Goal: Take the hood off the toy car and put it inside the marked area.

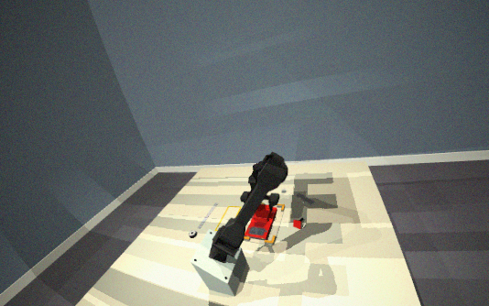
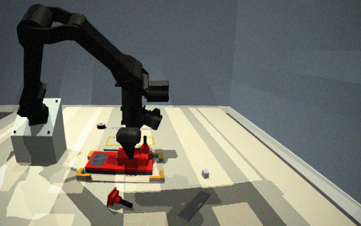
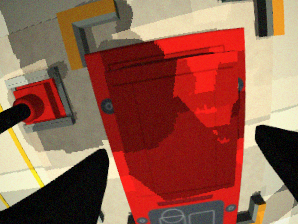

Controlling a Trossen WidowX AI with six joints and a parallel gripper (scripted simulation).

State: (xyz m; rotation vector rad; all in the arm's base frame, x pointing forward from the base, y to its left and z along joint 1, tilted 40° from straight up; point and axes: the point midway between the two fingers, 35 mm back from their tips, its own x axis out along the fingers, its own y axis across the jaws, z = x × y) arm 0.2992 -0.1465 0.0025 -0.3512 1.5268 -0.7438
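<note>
The hood is 10 mm below my gripper tip. Round my gripper tip: grey strip (120 mm ahead, 220 mm to the right, 50 mm below); then black ring (110 mm behind, 370 mm to the left, 40 mm below).
</note>
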